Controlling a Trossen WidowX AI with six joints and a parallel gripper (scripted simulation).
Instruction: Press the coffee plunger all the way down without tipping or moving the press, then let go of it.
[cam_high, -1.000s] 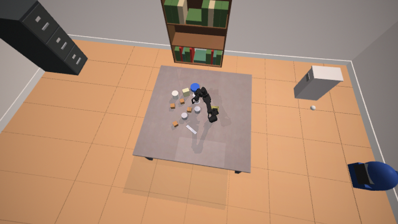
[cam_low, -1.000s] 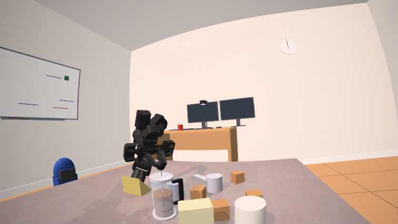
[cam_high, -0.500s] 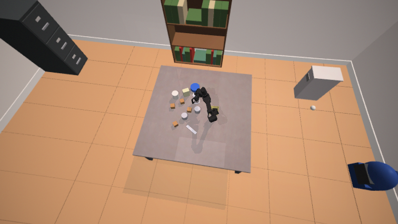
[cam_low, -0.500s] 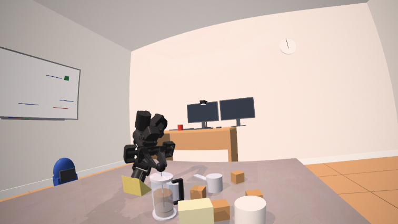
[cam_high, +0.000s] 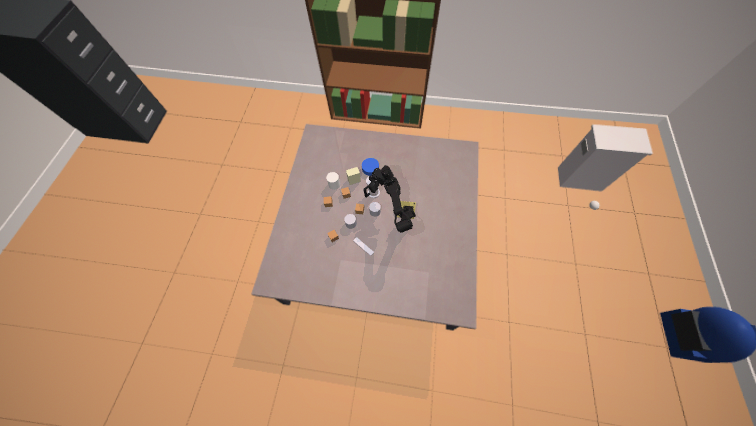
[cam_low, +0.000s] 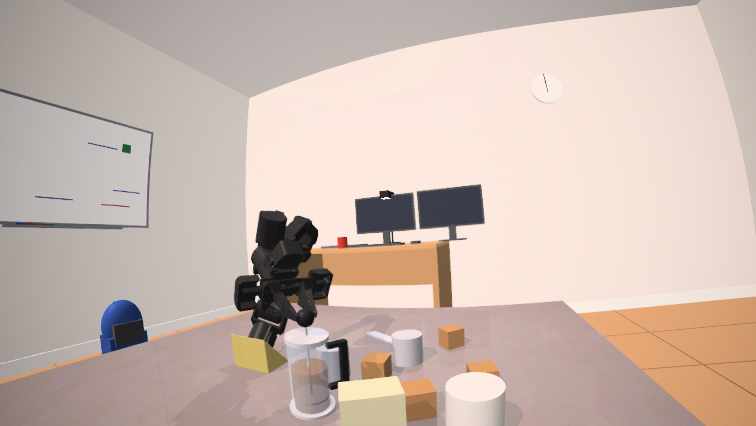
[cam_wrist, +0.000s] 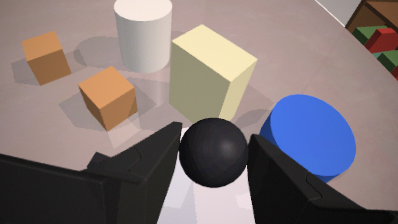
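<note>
Now: gripper tip 20 mm to the right of the coffee press and 90 mm above it. The rest, counted from my gripper tip: blue cylinder: 30 mm ahead, 180 mm to the right, 160 mm below; pale yellow block: 130 mm ahead, 70 mm to the right, 120 mm below; white flat strip: 400 mm to the left, 180 mm below.
</note>
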